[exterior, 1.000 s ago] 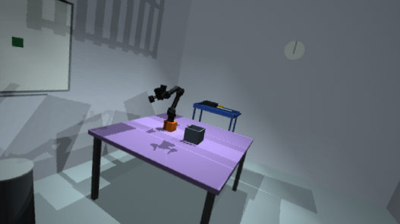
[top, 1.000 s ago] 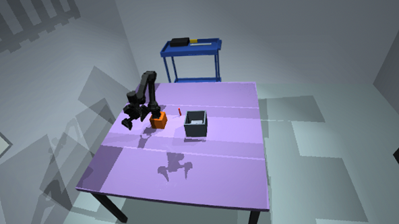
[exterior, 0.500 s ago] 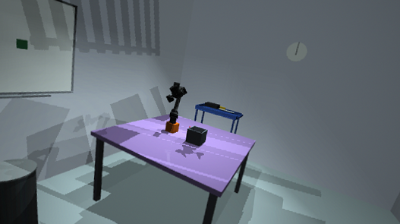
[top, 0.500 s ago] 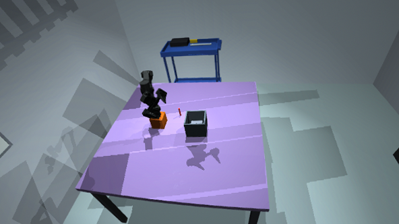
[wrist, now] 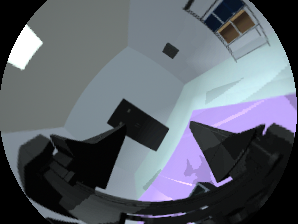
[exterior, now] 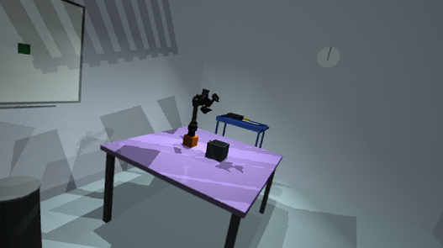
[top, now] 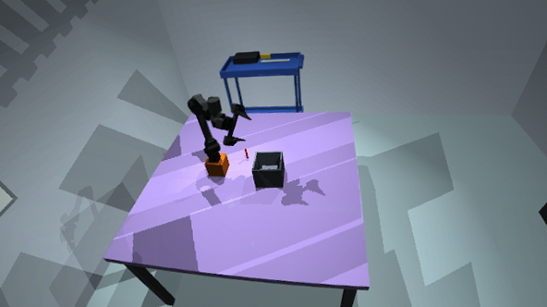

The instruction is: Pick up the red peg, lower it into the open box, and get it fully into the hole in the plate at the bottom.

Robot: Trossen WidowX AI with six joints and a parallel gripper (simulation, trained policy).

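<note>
My gripper tip is 160 mm past the red peg, 360 mm to the right of it and 450 mm above it. The rest, counted from my gripper tip: pale plate: 10 mm ahead, 190 mm to the left, 450 mm below.
</note>
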